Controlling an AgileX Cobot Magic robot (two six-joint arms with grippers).
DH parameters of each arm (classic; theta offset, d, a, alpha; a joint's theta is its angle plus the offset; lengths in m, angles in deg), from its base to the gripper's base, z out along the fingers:
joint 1: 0 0.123 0 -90
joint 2: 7.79 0 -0.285 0
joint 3: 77.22 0 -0.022 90
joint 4: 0 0.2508 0 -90
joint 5: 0 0 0.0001 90
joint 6: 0 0.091 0 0
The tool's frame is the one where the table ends.
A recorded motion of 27 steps. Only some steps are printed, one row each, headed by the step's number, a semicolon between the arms.
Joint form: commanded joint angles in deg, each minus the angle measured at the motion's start. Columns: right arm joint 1, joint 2, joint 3, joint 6, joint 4, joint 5; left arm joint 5, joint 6, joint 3, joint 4, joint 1, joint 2.
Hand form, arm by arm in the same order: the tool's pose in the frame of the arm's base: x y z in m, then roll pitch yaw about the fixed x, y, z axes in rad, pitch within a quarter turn. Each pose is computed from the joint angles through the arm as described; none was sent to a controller.
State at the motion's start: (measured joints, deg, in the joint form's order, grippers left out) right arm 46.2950 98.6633 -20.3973 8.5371 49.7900 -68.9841; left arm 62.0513 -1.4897 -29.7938 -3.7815 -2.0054 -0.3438
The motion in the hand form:
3: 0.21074 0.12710 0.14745 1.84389 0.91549 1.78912; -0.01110 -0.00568 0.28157 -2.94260 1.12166 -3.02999
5: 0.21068 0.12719 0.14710 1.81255 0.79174 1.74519; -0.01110 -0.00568 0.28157 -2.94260 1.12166 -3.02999
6: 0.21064 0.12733 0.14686 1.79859 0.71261 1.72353; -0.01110 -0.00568 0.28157 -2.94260 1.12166 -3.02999
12: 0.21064 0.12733 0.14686 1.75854 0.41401 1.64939; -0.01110 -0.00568 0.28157 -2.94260 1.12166 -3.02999
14: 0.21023 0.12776 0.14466 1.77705 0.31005 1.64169; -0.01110 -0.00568 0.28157 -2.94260 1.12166 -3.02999
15: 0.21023 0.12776 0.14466 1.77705 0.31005 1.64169; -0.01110 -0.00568 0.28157 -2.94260 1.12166 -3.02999
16: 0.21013 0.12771 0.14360 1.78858 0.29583 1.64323; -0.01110 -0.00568 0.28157 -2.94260 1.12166 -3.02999
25: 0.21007 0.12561 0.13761 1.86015 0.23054 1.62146; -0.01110 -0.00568 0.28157 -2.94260 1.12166 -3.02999
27: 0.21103 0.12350 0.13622 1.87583 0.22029 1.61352; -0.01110 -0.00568 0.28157 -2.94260 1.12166 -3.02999
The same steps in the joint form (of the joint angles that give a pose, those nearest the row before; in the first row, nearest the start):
3: 0.11 0.17 -0.34 14.96 0.06 -0.23; -0.80 -0.06 0.11 -0.58 0.00 -0.92
5: 0.12 0.17 -0.34 22.23 0.06 0.00; -0.80 -0.06 0.11 -0.58 0.00 -0.92
6: 0.11 0.17 -0.34 26.87 0.00 0.17; -0.80 -0.06 0.11 -0.58 0.00 -0.92
12: 0.11 0.17 -0.34 44.35 0.00 0.17; -0.80 -0.06 0.11 -0.58 0.00 -0.92
14: 0.11 0.17 -0.34 50.25 0.06 1.60; -0.80 -0.06 0.11 -0.58 0.00 -0.92
15: 0.11 0.17 -0.34 50.25 0.06 1.60; -0.80 -0.06 0.11 -0.58 0.00 -0.92
16: 0.06 0.17 -0.34 50.99 0.11 2.29; -0.80 -0.06 0.11 -0.58 0.00 -0.92
25: -0.29 0.17 -0.63 53.63 2.47 6.30; -0.80 -0.06 0.11 -0.58 0.00 -0.92
27: -0.92 0.17 -0.63 54.09 2.58 7.22; -0.80 -0.06 0.11 -0.58 0.00 -0.92

